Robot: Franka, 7 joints.
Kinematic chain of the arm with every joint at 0, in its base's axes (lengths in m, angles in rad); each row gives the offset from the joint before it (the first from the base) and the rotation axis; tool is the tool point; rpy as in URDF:
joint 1: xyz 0 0 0.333 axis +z
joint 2: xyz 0 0 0 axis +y
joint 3: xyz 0 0 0.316 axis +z
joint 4: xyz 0.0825 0 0 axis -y
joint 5: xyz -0.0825 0 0.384 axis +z
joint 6: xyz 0 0 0 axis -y
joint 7: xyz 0.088 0 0 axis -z
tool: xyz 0 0 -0.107 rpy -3.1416 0 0
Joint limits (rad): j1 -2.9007..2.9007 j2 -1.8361..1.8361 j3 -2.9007..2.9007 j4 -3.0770..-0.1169 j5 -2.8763..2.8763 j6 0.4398..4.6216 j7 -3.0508..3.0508
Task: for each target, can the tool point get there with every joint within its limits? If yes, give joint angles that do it. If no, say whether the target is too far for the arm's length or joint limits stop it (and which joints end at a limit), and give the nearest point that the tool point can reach.
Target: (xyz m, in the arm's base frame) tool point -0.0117 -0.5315 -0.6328
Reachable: no: too far | nearest point -0.0097 -0.4401 -0.3371 | short by 0.310 m
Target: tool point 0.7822 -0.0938 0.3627
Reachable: yes | joints 2.2709 -1.4860 -1.6153 -1.1705 0.2314 2.3012 1.4828
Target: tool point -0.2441 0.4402 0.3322
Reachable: yes | joints 0.8997 0.9076 1.1473 -1.9174 0.6662 1.1683 -1.3031
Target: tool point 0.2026 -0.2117 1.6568
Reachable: no: too far | nearest point 0.1282 -0.1340 1.1706 | short by 0.498 m
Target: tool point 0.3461 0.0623 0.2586
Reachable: yes | joints -1.8765 0.5455 1.9051 -2.7787 -0.3370 2.3113 1.4089
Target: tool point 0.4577 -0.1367 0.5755
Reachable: yes | joints -0.2920 -0.1131 0.0324 -2.3948 0.1113 4.0570 -0.0847
